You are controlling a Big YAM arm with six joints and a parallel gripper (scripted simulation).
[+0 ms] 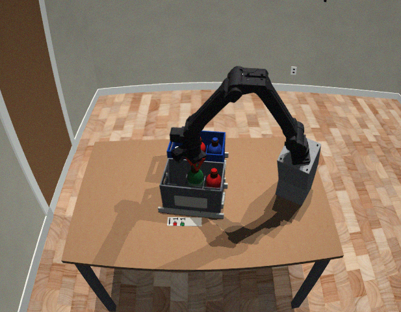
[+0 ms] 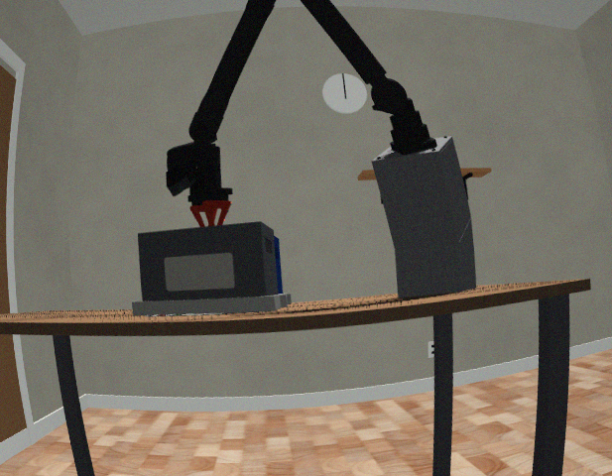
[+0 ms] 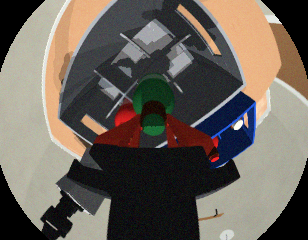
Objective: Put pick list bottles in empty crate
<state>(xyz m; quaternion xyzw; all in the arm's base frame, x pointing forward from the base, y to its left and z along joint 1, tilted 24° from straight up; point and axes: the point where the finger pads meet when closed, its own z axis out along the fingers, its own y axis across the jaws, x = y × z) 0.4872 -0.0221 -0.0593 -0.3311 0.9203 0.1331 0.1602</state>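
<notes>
Now: hand 6 cm above the green-labelled bottle. Round my hand: pick list: 19 cm to the left, 18 cm below, 4 cm ahead; then red-labelled bottle: 9 cm below, 9 cm behind; then grey crate: 9 cm below, 4 cm to the left.
</notes>
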